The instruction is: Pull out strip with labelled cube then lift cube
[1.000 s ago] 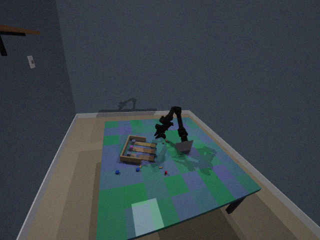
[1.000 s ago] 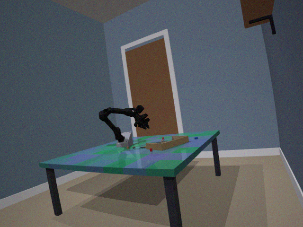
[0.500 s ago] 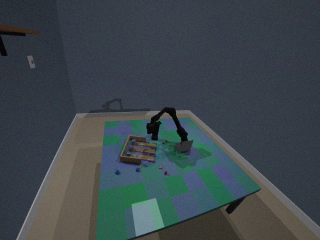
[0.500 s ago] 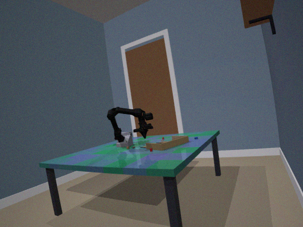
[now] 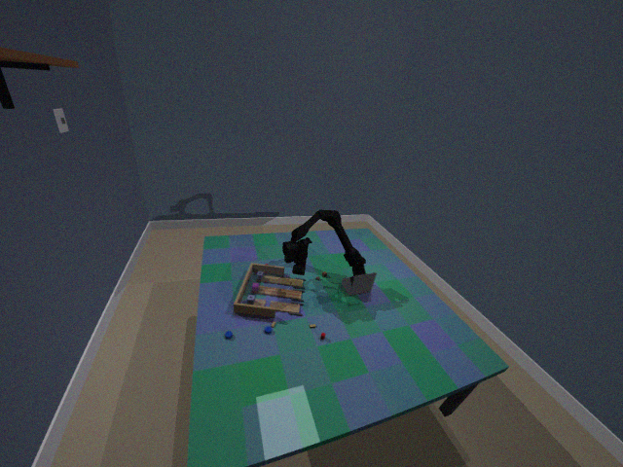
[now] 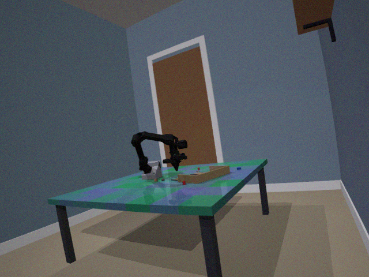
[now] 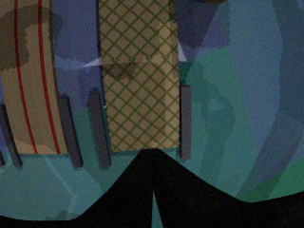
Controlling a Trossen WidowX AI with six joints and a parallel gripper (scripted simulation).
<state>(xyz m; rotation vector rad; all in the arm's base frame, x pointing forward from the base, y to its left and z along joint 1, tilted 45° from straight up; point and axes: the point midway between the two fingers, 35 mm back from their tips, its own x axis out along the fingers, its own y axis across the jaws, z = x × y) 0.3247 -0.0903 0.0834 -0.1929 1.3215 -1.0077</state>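
The cross-hatched tan strip is 9 cm ahead of my gripper tip, 5 cm to the right of it and 6 cm below it. Round my gripper tip: brown block: 18 cm behind, 2 cm to the right, 5 cm below.
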